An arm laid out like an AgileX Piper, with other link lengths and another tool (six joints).
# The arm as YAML. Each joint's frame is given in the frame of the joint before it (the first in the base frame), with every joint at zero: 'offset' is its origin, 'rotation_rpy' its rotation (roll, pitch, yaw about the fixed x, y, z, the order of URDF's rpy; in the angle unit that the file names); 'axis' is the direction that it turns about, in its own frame. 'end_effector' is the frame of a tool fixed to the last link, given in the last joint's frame.
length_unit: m
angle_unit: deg
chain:
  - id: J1
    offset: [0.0, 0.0, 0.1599]
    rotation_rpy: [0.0, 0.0, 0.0]
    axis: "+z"
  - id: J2
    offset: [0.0, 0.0, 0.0]
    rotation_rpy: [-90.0, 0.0, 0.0]
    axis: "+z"
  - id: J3
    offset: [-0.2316, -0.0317, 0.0]
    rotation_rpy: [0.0, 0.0, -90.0]
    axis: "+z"
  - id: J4
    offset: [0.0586, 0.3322, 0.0]
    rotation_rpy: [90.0, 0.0, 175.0]
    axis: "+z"
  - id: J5
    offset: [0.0, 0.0, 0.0]
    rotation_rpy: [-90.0, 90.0, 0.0]
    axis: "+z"
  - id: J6
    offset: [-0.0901, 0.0, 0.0]
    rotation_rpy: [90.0, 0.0, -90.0]
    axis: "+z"
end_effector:
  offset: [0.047, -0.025, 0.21]
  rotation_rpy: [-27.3, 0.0, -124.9]
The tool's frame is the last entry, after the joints.
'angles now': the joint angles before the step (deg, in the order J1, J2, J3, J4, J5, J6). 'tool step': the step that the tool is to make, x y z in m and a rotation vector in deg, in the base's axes. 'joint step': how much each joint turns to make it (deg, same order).
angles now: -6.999 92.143 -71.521 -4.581 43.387 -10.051
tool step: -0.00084 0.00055 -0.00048 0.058 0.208 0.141
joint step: -0.001 0.000 0.001 0.163 0.200 -0.234
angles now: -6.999 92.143 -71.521 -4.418 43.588 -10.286
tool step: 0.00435 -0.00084 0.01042 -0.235 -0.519 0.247
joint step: -0.001 0.001 -1.574 0.055 1.012 -0.394
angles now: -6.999 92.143 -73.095 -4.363 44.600 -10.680
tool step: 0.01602 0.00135 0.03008 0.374 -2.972 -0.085
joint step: 0.000 -0.229 -3.888 0.886 1.205 -0.214
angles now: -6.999 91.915 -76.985 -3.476 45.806 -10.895
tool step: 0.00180 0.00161 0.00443 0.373 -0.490 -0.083
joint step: 0.000 -0.174 -0.443 0.438 0.176 0.000
